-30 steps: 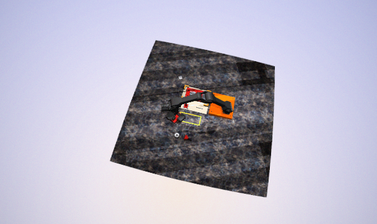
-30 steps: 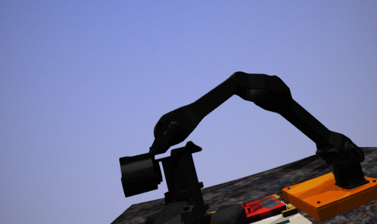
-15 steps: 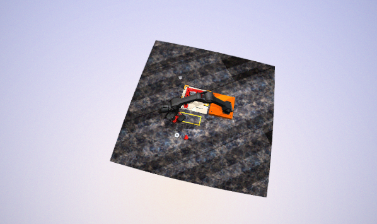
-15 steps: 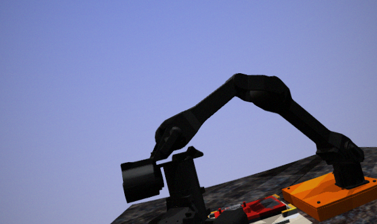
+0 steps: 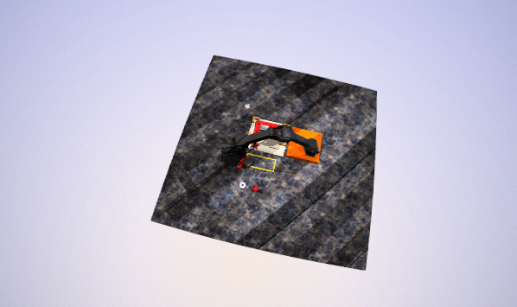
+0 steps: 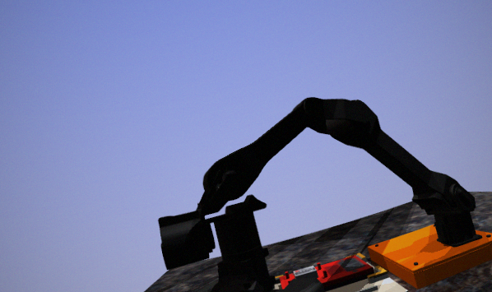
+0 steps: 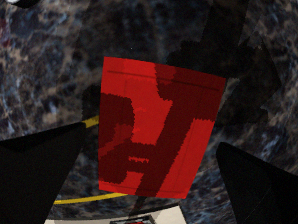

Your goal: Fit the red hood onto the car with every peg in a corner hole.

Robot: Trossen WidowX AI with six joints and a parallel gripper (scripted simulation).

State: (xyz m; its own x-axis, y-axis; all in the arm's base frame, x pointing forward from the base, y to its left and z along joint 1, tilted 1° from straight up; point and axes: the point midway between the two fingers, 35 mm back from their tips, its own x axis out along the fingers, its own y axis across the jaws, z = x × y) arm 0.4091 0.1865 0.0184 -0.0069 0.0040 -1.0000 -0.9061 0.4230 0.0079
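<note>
Now: the red hood 1 cm below my gripper tip. Round my gripper tip: grey wheel (15 cm to the left, 7 cm behind, 1 cm below); then white jig (23 cm to the right, 11 cm behind, 1 cm below).
</note>
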